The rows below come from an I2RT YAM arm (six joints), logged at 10 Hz.
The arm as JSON. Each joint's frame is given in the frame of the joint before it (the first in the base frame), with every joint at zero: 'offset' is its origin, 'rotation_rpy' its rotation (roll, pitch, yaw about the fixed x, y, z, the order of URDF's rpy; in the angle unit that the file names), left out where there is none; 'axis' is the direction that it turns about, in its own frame. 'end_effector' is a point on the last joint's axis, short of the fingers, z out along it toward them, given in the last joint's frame.
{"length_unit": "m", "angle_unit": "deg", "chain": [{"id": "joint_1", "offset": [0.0, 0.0, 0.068], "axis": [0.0, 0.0, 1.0]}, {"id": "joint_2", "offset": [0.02, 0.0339, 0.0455], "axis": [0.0, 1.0, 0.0]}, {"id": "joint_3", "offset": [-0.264, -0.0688, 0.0], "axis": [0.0, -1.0, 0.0]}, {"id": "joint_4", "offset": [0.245, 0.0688, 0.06], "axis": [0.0, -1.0, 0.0]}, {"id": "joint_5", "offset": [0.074, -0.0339, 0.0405], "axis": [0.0, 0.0, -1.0]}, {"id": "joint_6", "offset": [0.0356, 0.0, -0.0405], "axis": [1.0, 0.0, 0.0]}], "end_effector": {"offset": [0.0, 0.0, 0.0], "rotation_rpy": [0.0, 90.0, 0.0]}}
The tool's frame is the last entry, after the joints.
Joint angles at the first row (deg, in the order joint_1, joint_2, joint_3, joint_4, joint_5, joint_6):
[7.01 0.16 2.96 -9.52 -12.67 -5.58]
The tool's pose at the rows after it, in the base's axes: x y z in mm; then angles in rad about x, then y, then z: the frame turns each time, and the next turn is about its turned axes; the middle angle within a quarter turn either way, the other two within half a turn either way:
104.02 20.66 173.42 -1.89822 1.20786 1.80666
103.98 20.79 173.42 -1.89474 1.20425 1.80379
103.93 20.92 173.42 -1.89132 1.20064 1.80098
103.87 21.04 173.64 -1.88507 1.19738 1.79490
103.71 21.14 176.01 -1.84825 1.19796 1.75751
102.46 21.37 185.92 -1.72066 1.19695 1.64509
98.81 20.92 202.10 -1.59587 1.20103 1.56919
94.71 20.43 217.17 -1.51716 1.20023 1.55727
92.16 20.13 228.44 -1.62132 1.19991 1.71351
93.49 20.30 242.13 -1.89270 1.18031 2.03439
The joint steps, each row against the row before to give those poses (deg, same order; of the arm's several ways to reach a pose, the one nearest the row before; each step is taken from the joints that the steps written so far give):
[0.00 0.00 0.00 0.00 -0.02 0.00]
[0.00 0.01 0.00 0.01 -0.21 0.02]
[0.00 -0.01 0.00 -0.01 -0.22 0.02]
[-0.01 0.00 0.02 0.05 -0.22 0.00]
[0.00 0.00 0.22 0.54 -0.20 0.00]
[0.00 0.01 1.16 1.51 -0.64 1.00]
[0.00 0.02 2.67 0.04 0.00 2.98]
[0.00 0.35 2.86 -0.83 -0.02 3.93]
[0.00 1.98 3.56 -3.80 -0.02 2.84]
[0.01 5.43 5.49 -6.12 0.00 2.45]

